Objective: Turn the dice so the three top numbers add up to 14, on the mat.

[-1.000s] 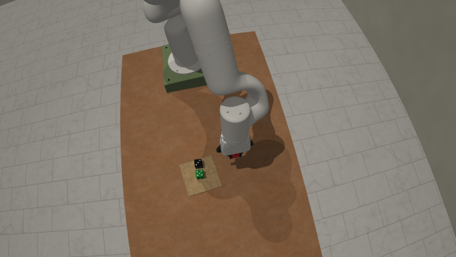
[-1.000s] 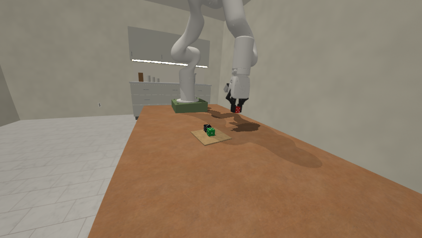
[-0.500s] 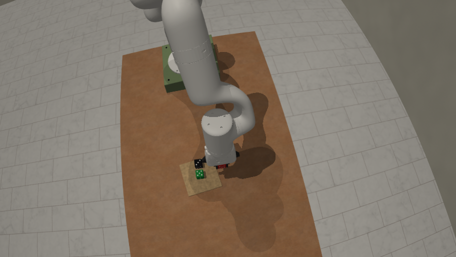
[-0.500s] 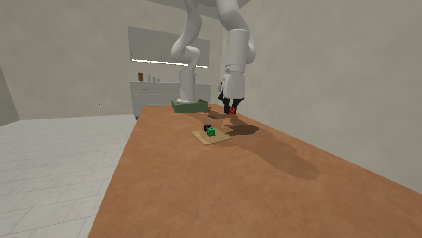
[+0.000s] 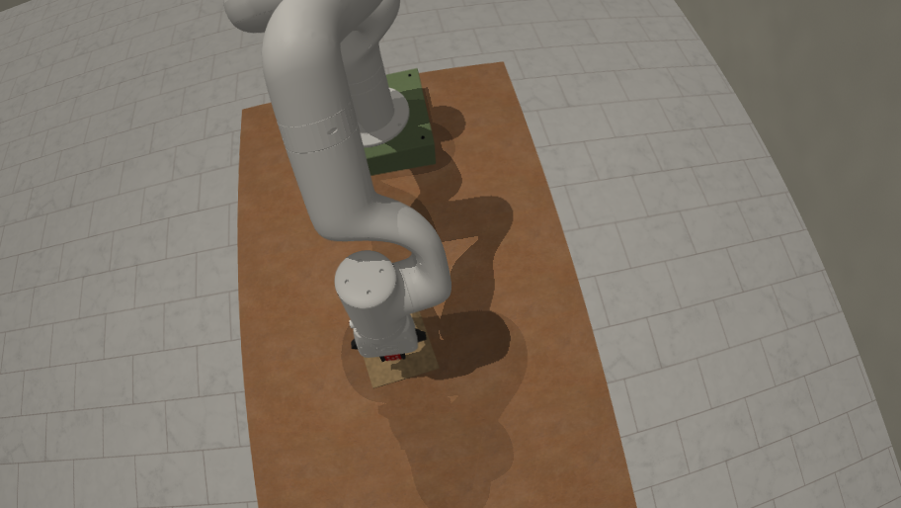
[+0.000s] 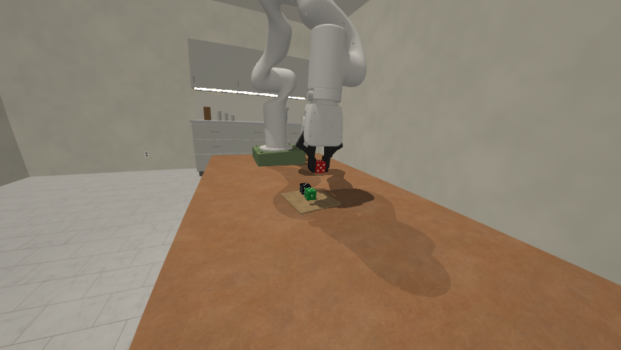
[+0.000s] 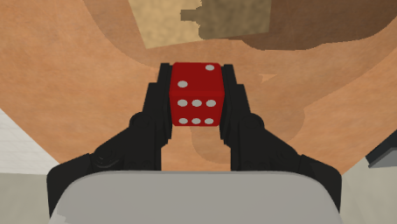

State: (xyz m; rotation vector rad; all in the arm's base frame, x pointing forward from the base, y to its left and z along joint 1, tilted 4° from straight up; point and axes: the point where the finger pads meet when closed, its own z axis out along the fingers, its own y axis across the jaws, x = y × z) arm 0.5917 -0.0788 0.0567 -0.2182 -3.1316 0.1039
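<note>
Right now the green die is 4 cm behind my hand, 1 cm to the left of it and 11 cm below it. The rest, counted from my hand: black die 9 cm behind, 1 cm to the left, 11 cm below; then tan square mat 4 cm behind, 1 cm to the left, 12 cm below; then red die 1 cm below.
</note>
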